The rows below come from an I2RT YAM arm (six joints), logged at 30 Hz.
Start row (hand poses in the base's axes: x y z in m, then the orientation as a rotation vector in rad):
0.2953 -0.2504 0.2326 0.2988 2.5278 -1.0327
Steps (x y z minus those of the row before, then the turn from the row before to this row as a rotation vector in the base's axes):
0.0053 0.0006 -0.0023 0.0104 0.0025 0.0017
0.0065 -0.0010 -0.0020 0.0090 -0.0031 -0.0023
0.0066 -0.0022 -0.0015 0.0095 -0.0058 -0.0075
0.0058 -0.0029 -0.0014 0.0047 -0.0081 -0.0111
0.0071 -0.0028 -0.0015 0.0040 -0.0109 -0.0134
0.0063 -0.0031 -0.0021 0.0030 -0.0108 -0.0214
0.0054 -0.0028 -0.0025 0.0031 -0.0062 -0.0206
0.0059 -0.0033 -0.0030 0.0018 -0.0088 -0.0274
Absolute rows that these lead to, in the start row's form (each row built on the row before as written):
0.3006 -0.2498 0.2303 0.2984 2.5359 -1.0202
0.3071 -0.2508 0.2283 0.3053 2.5386 -1.0087
0.3137 -0.2530 0.2268 0.3202 2.5396 -0.9974
0.3195 -0.2559 0.2254 0.3394 2.5359 -0.9924
0.3266 -0.2587 0.2239 0.3624 2.5294 -0.9879
0.3329 -0.2618 0.2218 0.3954 2.5226 -0.9876
0.3383 -0.2646 0.2193 0.4255 2.5196 -0.9887
0.3442 -0.2679 0.2163 0.4651 2.5133 -0.9927

